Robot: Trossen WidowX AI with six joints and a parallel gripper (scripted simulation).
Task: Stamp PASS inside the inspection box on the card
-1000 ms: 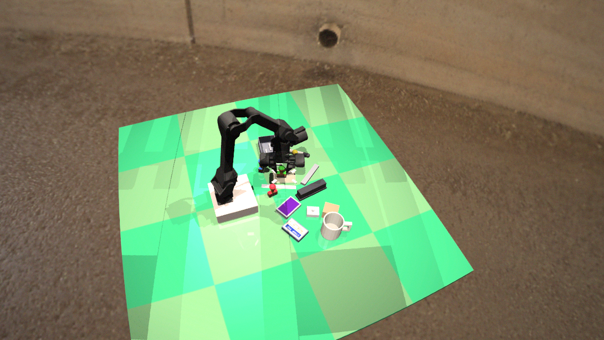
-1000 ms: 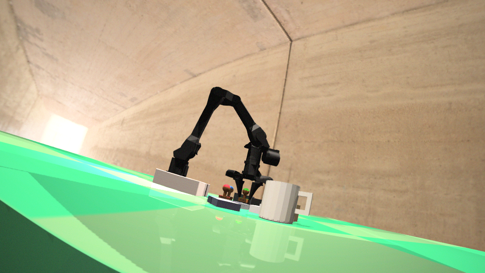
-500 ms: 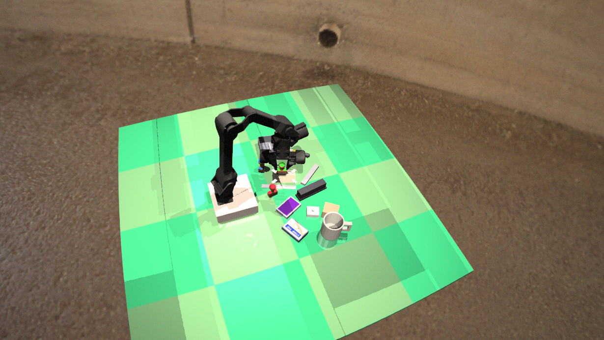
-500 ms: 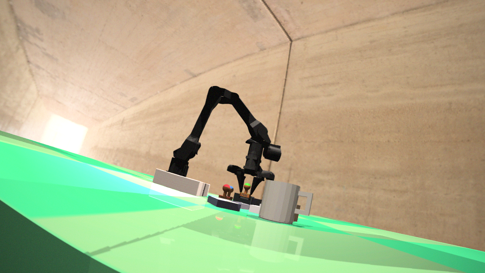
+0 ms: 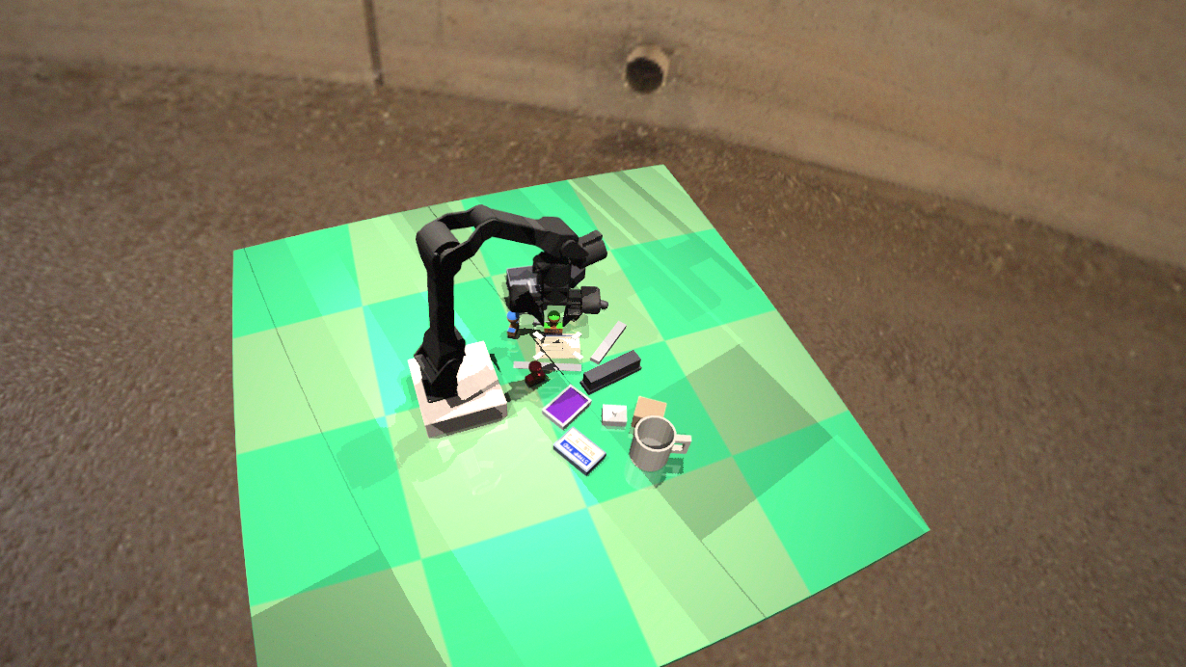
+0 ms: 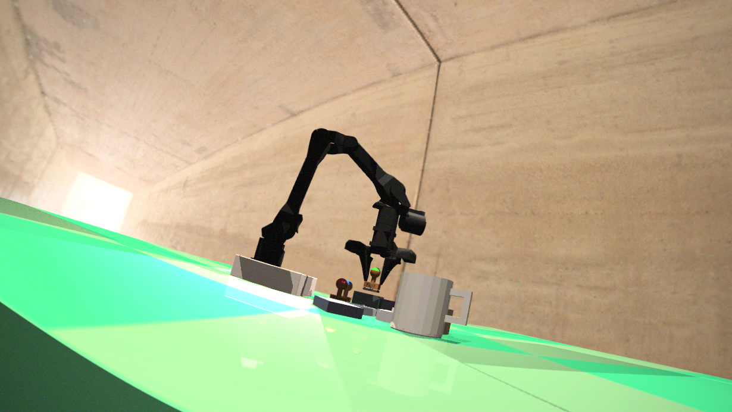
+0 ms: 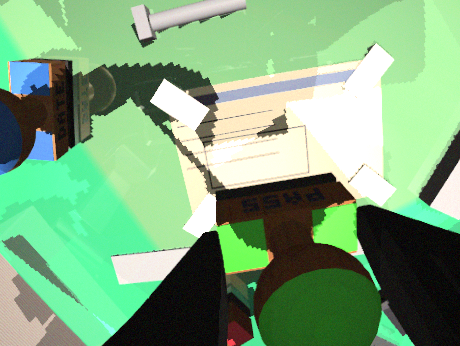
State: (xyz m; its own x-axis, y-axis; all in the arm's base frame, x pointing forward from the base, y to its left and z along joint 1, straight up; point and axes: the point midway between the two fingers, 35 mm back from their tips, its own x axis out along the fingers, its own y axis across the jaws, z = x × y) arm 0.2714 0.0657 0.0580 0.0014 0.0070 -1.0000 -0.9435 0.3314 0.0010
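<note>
Now: gripper tip 9 cm short of the long black box, 12 cm to the left of it and 6 cm above it. From my gripper tip the other things lie so: white card (1 cm ahead, 8 cm below); then green stamp (right at my gripper tip); then blue-knobbed stamp (7 cm behind, 7 cm to the left, 5 cm below).
</note>
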